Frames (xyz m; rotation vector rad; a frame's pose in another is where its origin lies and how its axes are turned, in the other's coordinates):
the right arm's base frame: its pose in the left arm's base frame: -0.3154 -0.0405 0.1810 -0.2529 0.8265 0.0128
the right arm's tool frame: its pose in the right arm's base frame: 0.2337 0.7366 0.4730 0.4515 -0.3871 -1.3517
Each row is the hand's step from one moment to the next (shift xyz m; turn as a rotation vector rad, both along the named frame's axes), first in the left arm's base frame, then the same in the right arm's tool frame.
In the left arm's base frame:
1: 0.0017 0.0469 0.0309 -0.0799 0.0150 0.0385
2: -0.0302 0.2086 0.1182 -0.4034 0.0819 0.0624
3: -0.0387 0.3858 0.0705 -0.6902 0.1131 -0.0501
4: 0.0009 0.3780 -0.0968 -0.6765 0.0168 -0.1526
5: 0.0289 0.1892 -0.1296 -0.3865 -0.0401 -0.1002
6: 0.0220 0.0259 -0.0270 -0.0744 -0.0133 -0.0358
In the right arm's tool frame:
1: -0.0423 0.0014 0.0370 -0.0298 -0.0832 0.0165
2: -0.1985 -0.0232 0.1358 -0.1683 -0.3786 -0.0409
3: -0.3763 0.0185 0.1156 -0.2757 -0.6050 -0.2228
4: -0.3743 0.1051 -0.0331 -0.1883 -0.5799 -0.3309
5: -0.1879 0.1040 -0.0855 -0.0606 -0.3371 -0.2091
6: -0.0223 0.0339 -0.0154 -0.0077 -0.0609 -0.0568

